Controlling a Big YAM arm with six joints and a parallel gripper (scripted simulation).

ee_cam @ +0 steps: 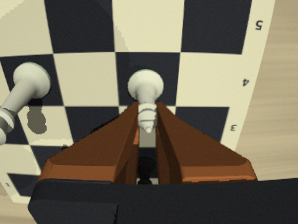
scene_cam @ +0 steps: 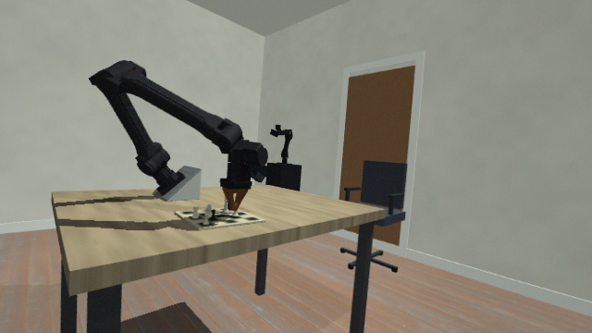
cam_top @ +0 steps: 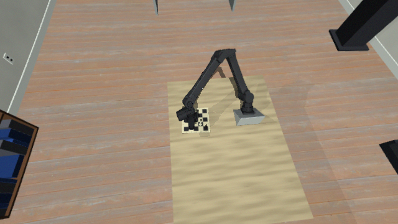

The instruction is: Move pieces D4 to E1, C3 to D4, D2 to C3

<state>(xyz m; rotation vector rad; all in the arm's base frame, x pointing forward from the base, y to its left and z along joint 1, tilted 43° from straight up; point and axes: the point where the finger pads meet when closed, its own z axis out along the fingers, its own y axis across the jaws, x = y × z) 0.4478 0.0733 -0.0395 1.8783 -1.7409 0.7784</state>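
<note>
The black pawn lies 7 cm to the right of my hand and 2 cm below it. Round my hand: small chessboard 4 cm behind, 3 cm to the right, 3 cm below.
</note>
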